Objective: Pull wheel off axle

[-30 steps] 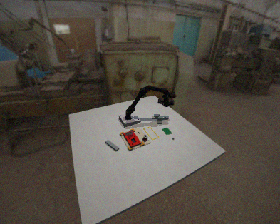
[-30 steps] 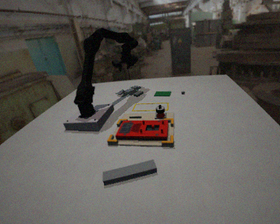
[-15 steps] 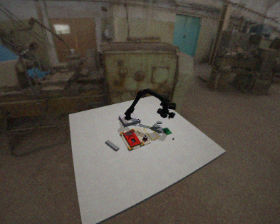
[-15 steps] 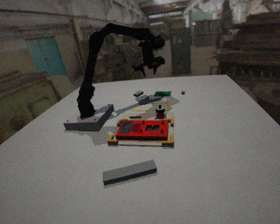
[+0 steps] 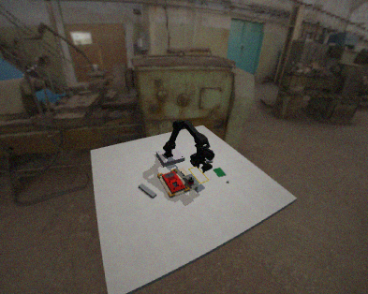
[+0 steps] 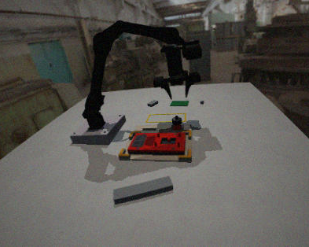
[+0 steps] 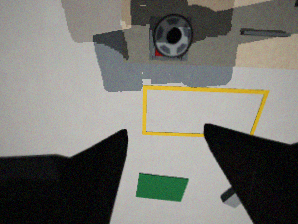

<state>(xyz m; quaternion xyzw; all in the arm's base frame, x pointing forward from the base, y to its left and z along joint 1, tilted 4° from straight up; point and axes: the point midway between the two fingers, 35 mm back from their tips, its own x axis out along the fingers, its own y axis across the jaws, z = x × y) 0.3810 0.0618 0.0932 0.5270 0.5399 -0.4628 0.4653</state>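
Now: the black wheel 70 mm to the right of my gripper tip, 70 mm below it and 10 mm behind it. Round my gripper tip: grey bar: 390 mm to the right, 110 mm behind, 100 mm below; green plate: 200 mm to the left, 110 mm below.
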